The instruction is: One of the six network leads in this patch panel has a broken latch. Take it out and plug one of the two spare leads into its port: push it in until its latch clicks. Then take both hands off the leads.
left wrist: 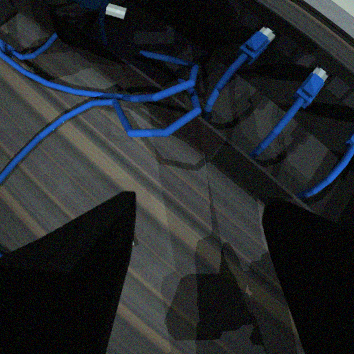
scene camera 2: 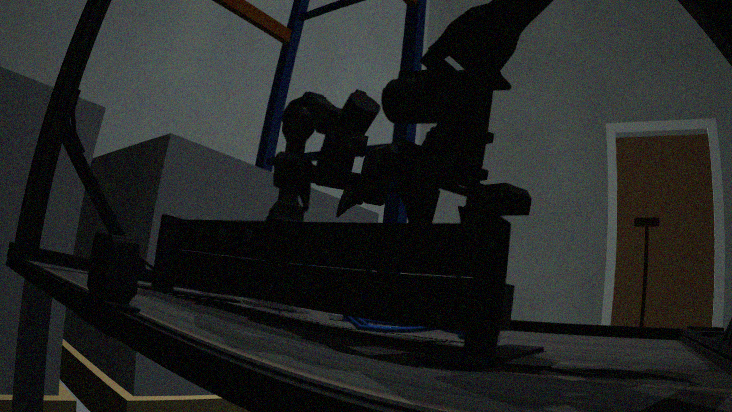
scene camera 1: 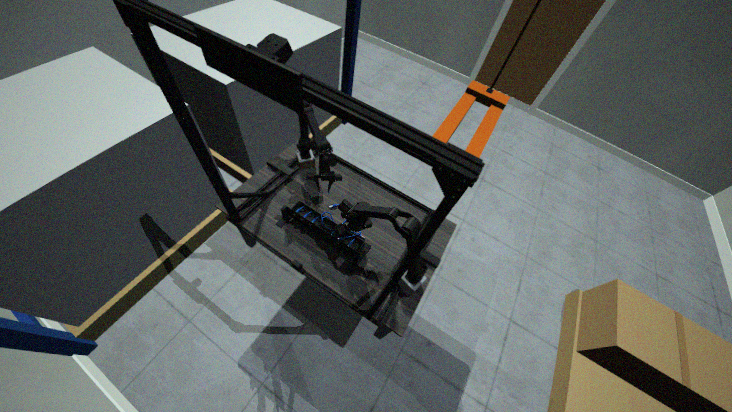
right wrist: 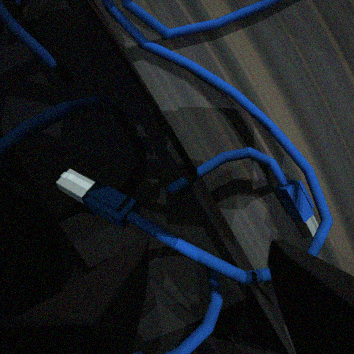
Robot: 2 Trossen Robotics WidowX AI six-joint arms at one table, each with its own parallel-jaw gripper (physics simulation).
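Places are measured from the left arm's base along level axes (x right, y ahead, z up), in metres.
Pixels of known places: left gripper, fingertip midpoint: (left wrist: 200,206) (scene camera 2: 321,212) (scene camera 1: 323,192); right gripper, fingertip midpoint: (scene camera 1: 350,232) (right wrist: 209,250); left arm's base, link origin: (scene camera 1: 305,155); right arm's base, link origin: (scene camera 1: 413,277).
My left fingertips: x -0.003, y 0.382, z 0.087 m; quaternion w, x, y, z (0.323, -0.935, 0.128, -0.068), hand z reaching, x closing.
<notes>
For each thing: its top centre in the pictures, then the offset to it from my left fingertips. "spot": a spot on its surface instead.
- black patch panel, top centre: (scene camera 2: 286,246) dy +0.180, dx +0.074, dz -0.075 m
- Loose blue cable, surface spot: (left wrist: 154,131) spot: dy +0.070, dx +0.003, dz -0.090 m
- white-tipped plug, surface spot: (right wrist: 75,184) spot: dy +0.233, dx -0.003, dz -0.120 m
The black patch panel (scene camera 1: 312,221) (scene camera 2: 323,253) stands on the dark wooden table, with several blue network leads running from it. In the left wrist view two blue plugs (left wrist: 258,40) (left wrist: 312,83) point at the panel. Loose blue cable (left wrist: 154,131) loops on the wood beside them. My left gripper (scene camera 1: 323,185) (left wrist: 200,206) is open and empty above bare wood in front of the panel. My right gripper (scene camera 1: 341,208) is open and empty over the panel's middle. Below it one white-tipped plug (right wrist: 75,184) lies over the dark panel. Another plug (right wrist: 302,207) lies on the wood by my finger.
A black gantry frame (scene camera 1: 389,135) spans the table and its posts stand at the corners. Blue cable (scene camera 2: 381,326) shows under the panel in scene camera 2, where both arms are dark silhouettes. The table edge runs close behind the panel.
</notes>
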